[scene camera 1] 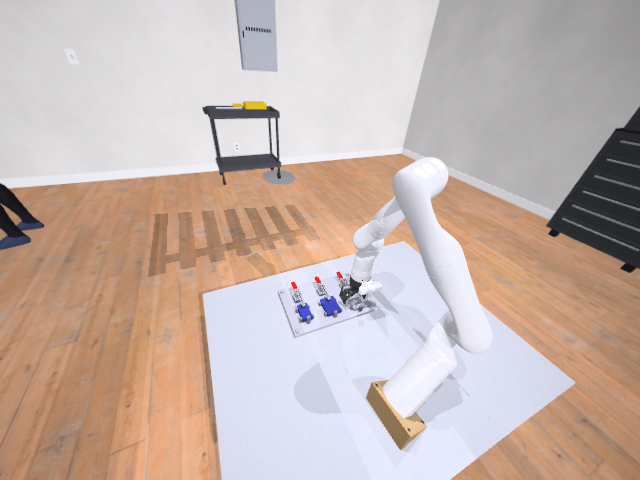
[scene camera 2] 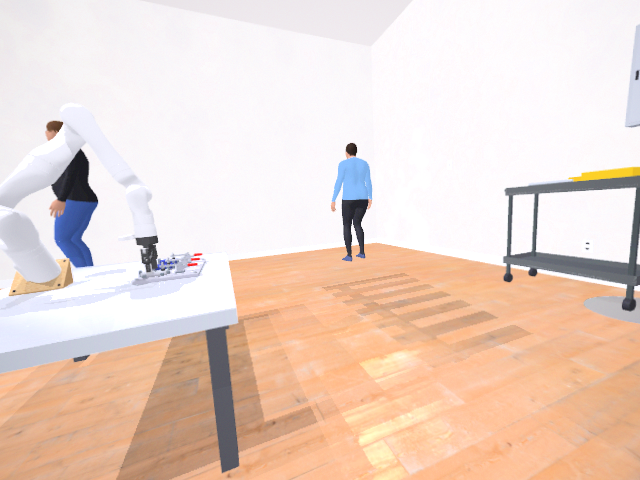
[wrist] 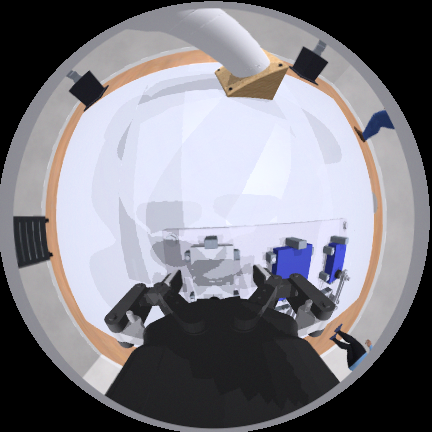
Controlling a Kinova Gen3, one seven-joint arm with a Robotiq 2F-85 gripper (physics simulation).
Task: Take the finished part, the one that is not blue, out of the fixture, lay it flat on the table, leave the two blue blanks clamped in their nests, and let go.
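Places are measured from the arm's base along level axes (x ahead, y right, z down), in millimetres.
Pixels of known places: gripper, fingertip midpoint: (scene camera 1: 354, 300) (scene camera 2: 152, 270) (wrist: 216, 275); arm's base, link origin: (scene camera 1: 395, 400) (scene camera 2: 45, 272) (wrist: 249, 65).
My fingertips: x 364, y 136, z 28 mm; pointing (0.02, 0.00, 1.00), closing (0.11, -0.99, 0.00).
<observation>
Ahead of a thing's pixels: the offset from my fingertips to its middle. "pt": to the spot under its first point. Level surfaces: height alone.
The finished part, a pale grey-white plate {dx +9, dy +7, dz +8 mm} (wrist: 212, 256), lies in the end nest of the fixture (scene camera 1: 321, 326) (scene camera 2: 178, 277) (wrist: 255, 239), between small grey blocks. Two blue blanks sit in the other nests: the middle one {dx +29, dy -102, dz +6 mm} (scene camera 1: 329, 305) (wrist: 291, 262) and the far one {dx +48, dy -210, dz +3 mm} (scene camera 1: 305, 312) (wrist: 335, 262). My gripper (scene camera 1: 351, 300) (scene camera 2: 150, 268) (wrist: 216, 275) is open and empty, pointing down low over the finished part's nest, with one finger on each side in the wrist view. The gripper body hides that nest's clamp in the wrist view, and the arm partly hides the part in scene camera 1.
Toggle clamps with red handles {pt dx +174, dy -194, dz -23 mm} (scene camera 1: 294, 285) {pt dx +159, dy -88, dz -17 mm} (scene camera 1: 317, 280) {pt dx +150, dy +24, dz -12 mm} (scene camera 1: 339, 274) stand along the fixture's back side. The fixture rests on the white table {dz +34 mm} (scene camera 1: 258, 387) (scene camera 2: 103, 310) (wrist: 210, 150). The arm's wooden base (scene camera 1: 395, 415) (scene camera 2: 43, 281) (wrist: 257, 85) stands on the same table.
</observation>
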